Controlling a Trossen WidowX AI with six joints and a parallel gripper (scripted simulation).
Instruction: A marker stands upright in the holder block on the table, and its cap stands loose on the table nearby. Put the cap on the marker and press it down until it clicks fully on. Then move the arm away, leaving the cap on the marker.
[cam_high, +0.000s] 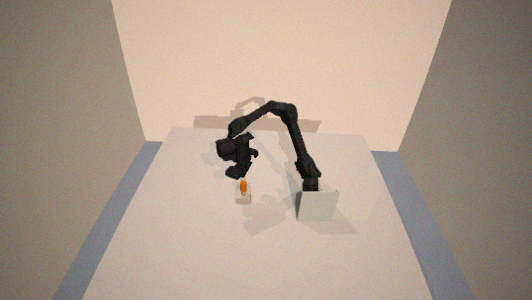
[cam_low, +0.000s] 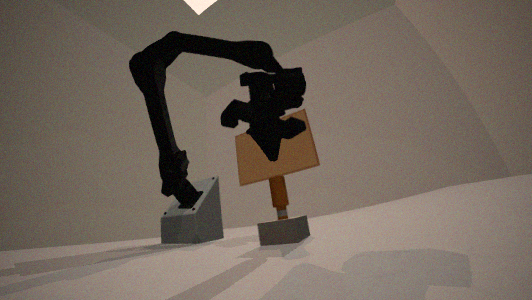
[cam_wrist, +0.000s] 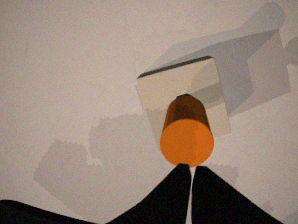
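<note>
The orange cap lies 6 cm below my gripper tip. The rest, counted from my gripper tip: brown-orange marker (7 cm below); then grey holder block (13 cm below).
</note>
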